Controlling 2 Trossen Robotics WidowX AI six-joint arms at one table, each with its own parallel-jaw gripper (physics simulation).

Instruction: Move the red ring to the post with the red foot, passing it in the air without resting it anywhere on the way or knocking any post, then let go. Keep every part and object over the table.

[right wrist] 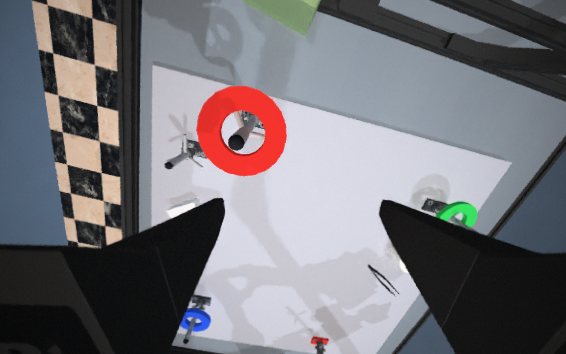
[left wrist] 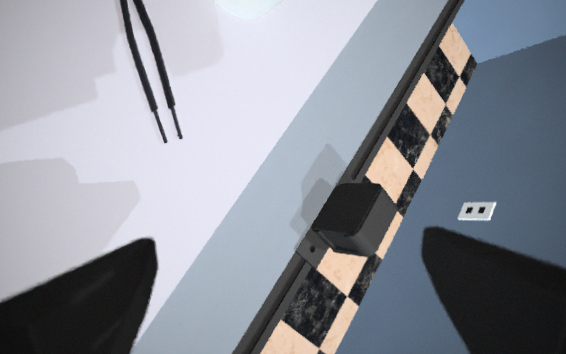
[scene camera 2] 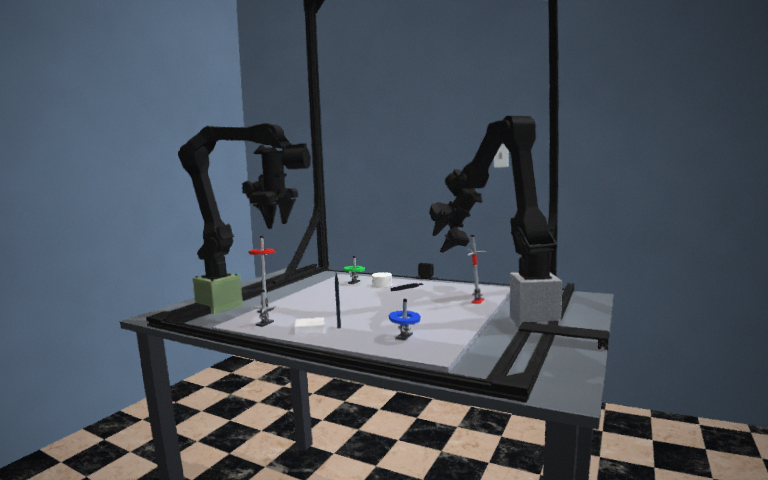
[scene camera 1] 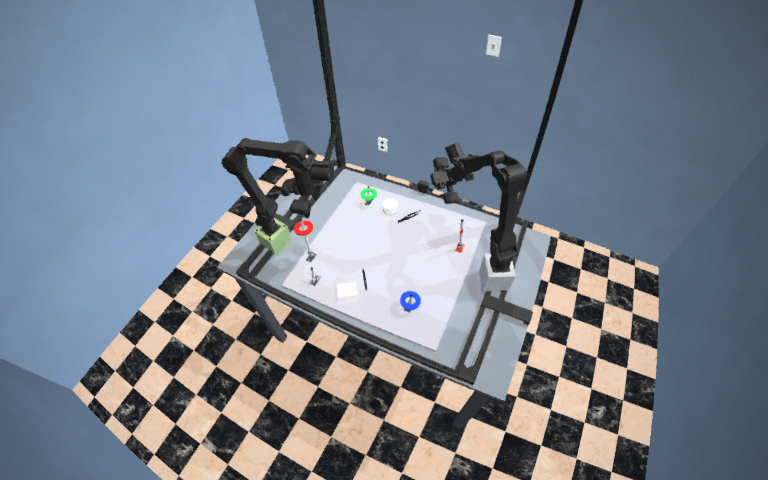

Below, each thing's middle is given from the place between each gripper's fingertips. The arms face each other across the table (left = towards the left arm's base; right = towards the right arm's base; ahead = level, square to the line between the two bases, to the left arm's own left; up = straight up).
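My left hand is 30 mm below the red ring (right wrist: 221, 104), 340 mm short of it and 430 mm to the left of it.
The red ring is 60 mm below my right hand, 30 mm to the right of it and 40 mm ahead of it. Going by its middle, the red ring is nearer to my right hand than to my left hand.
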